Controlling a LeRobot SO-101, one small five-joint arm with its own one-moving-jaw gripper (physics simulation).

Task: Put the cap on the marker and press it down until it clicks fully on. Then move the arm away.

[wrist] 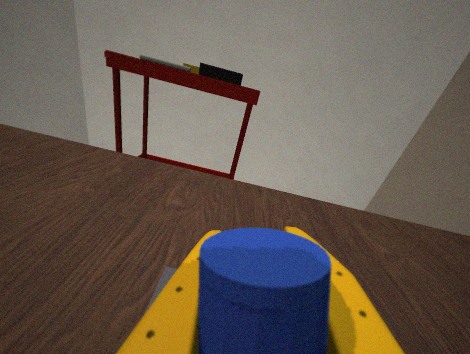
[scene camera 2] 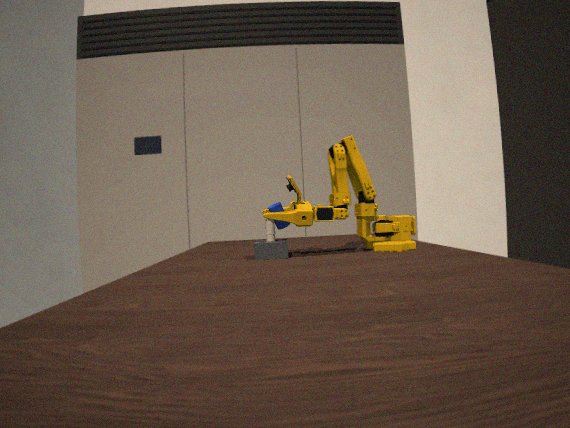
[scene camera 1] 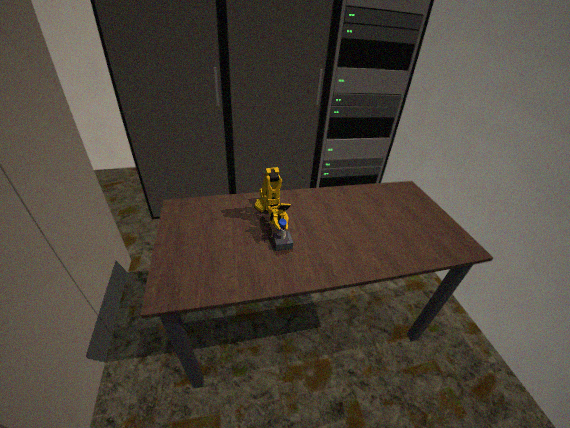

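Note:
The marker stands upright, pale, in a dark grey block on the table. My gripper is shut on the blue cap, one jaw on each side. In scene camera 2 the jaws lie nearly level at the marker's top, and the cap is tilted, its upper end leaning away from the arm's base and its lower end on the base side of the marker. The jaws hide where cap and marker meet, so I cannot tell whether they touch. The marker does not show in the wrist view.
The arm's yellow base stands on the brown wooden table, behind the block in scene camera 1. A red cart with things on top stands beyond the table edge. Dark cabinets and a server rack stand behind the table.

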